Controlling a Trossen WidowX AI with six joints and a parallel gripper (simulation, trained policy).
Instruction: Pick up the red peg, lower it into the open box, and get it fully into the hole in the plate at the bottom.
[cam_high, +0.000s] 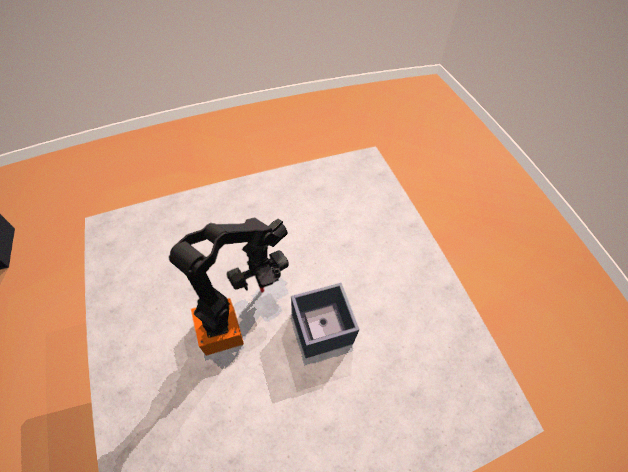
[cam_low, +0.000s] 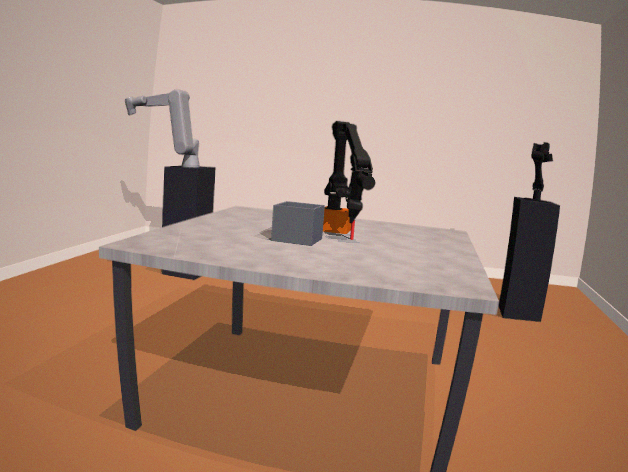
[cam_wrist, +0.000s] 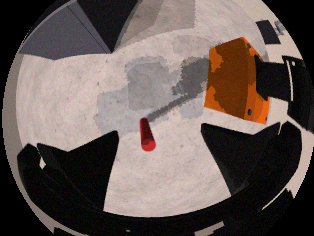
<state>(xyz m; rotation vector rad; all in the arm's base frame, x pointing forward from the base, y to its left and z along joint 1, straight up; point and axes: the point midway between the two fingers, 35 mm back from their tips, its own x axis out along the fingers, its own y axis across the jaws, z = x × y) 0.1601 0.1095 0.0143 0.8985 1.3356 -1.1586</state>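
Now: the red peg 1 cm ahead of my gripper tip, 1 cm to the left of it and 4 cm below it. From my gripper tip the other things lie so: plate: 16 cm ahead, 18 cm to the right, 3 cm below.
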